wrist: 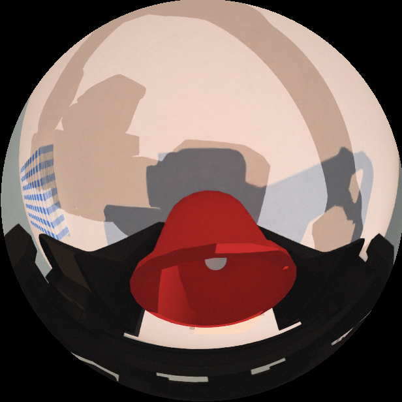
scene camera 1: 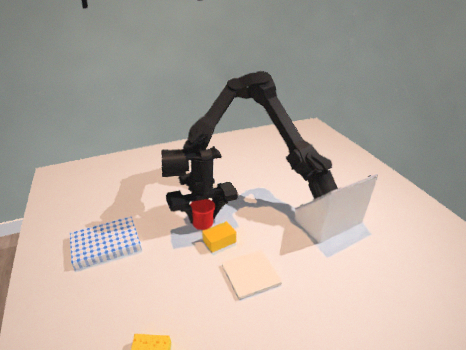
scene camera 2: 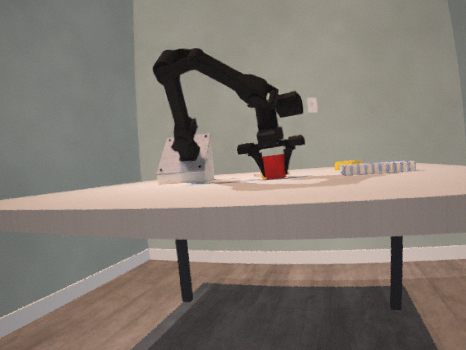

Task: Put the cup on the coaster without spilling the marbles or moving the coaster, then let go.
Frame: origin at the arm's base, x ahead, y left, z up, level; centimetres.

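Seen in the pictures: gripper, between the fingertips: (scene camera 1: 202,220) (scene camera 2: 275,175); arm's base, origin of its link: (scene camera 1: 327,194) (scene camera 2: 189,153).
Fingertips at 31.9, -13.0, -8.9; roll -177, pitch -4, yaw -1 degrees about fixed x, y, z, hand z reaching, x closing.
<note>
Pixels of each thing's middle, then the offset from my fingertips to it, as dx, dy, dz. "*": a spot on its surface instead.
- red cup, middle of its body: (scene camera 1: 202,215) (scene camera 2: 274,167) -0.1, +0.2, +2.4
- flat beige square, a spot on its surface: (scene camera 1: 251,275) * -4.3, +22.9, +0.2
- yellow block, middle of its body: (scene camera 1: 219,236) -1.9, +8.5, +0.9
- blue-checked block, middle of its body: (scene camera 2: 375,167) (scene camera 1: 104,241) +27.4, -1.6, +0.3
- yellow sponge, middle of its body: (scene camera 2: 348,165) +23.0, +35.0, +0.5
The red cup (scene camera 1: 203,216) (scene camera 2: 274,166) (wrist: 210,217) stands upright on the table. My gripper (scene camera 1: 202,221) (scene camera 2: 275,173) (wrist: 208,230) points down and is shut on the cup, with one finger against each side of its wall. A pale grey round spot shows inside the cup in the wrist view; I cannot tell whether it is a marble, and coloured marbles do not show. The coaster, a flat beige square (scene camera 1: 251,275), lies apart from the cup, beyond the yellow block, in scene camera 1; a sliver of it (wrist: 225,330) shows below the cup's rim in the wrist view.
A yellow block (scene camera 1: 219,237) sits close beside the cup, towards the coaster. A blue-checked block (scene camera 1: 105,243) (scene camera 2: 378,168) (wrist: 45,195) lies off to one side. A yellow sponge (scene camera 1: 151,342) (scene camera 2: 346,164) lies farther away. A slanted white panel (scene camera 1: 340,215) (scene camera 2: 204,151) stands by the arm's base.
</note>
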